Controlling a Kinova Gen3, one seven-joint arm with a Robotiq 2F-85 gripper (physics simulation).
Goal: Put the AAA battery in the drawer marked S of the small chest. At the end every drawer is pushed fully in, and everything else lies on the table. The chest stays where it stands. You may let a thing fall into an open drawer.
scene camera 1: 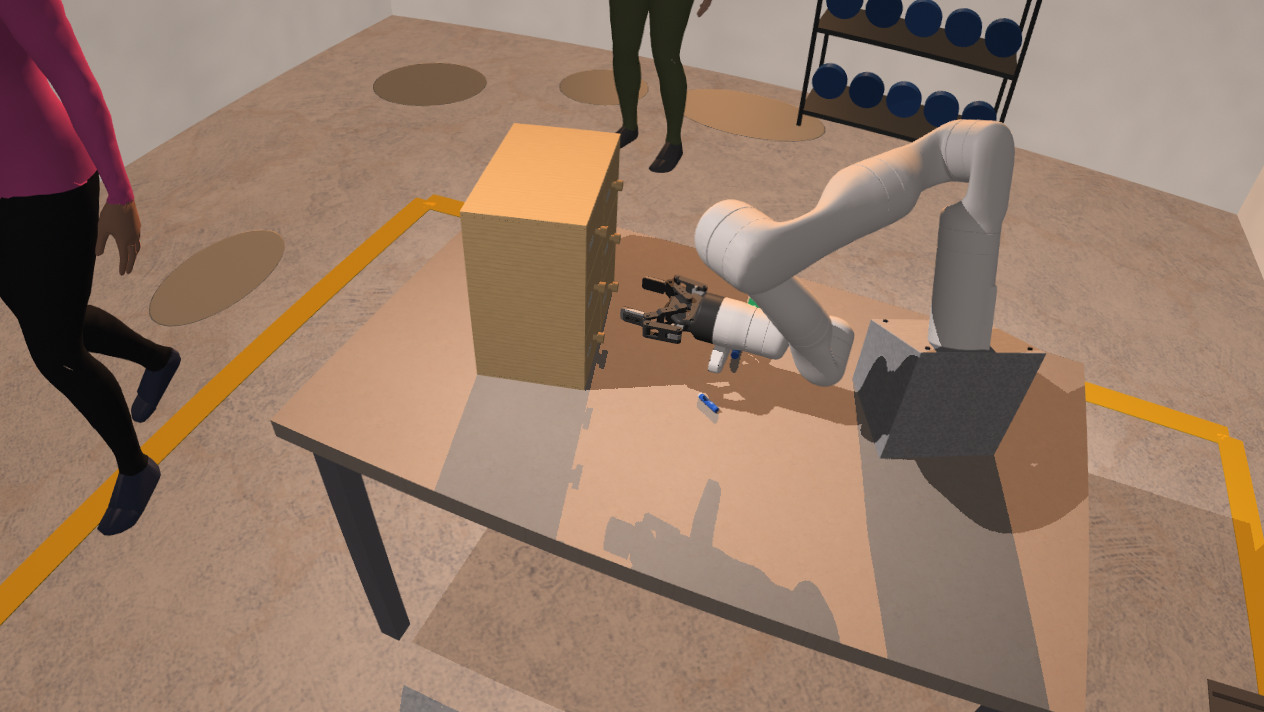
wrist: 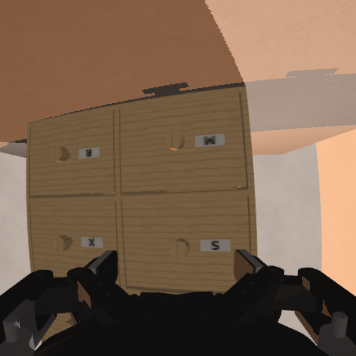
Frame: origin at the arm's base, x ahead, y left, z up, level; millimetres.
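Where they show: gripper, fingertip midpoint: [scene camera 1: 632,296] [wrist: 175,263]; arm's base, link origin: [scene camera 1: 957,342].
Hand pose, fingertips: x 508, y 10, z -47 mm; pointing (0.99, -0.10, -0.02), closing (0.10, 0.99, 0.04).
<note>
Things, the pixels of their top centre, and the offset from my fingertips.
- small wooden chest, top centre: [scene camera 1: 546,168] [wrist: 155,325] 169 mm up, 166 mm ahead, 58 mm right
- S drawer, top centre: [wrist: 194,262] 53 mm up, 145 mm ahead, 11 mm left
- small blue cylinder, top centre: [scene camera 1: 708,400] 147 mm down, 150 mm back, 39 mm left
- green thing, top centre: [scene camera 1: 754,306] 140 mm down, 180 mm back, 224 mm right
- M drawer, top centre: [wrist: 191,188] 54 mm down, 145 mm ahead, 11 mm left
- R drawer, top centre: [wrist: 103,192] 54 mm down, 164 mm ahead, 130 mm right
- X drawer, top centre: [wrist: 107,258] 53 mm up, 164 mm ahead, 130 mm right
The small wooden chest [scene camera 1: 526,300] [wrist: 118,172] stands upright on the table, its visible drawers flush. In the wrist view the labels are upside down; the S drawer [wrist: 150,227] is at lower right, with its round knob [wrist: 181,248] left of the label. My gripper [scene camera 1: 643,299] [wrist: 175,263] is open and empty, in front of the chest, fingers pointing at its drawer side; the S knob appears between the fingertips, beyond them. A small blue cylinder [scene camera 1: 708,403], seemingly the AAA battery, lies on the table; its markings are too small to read.
A white object [scene camera 1: 716,359] and a dark blue one [scene camera 1: 735,359] lie under the wrist, and part of a green thing [scene camera 1: 752,301] shows behind it. The M drawer [wrist: 150,172], R drawer [wrist: 50,177] and X drawer [wrist: 50,215] adjoin. The arm's base stands at the table's right.
</note>
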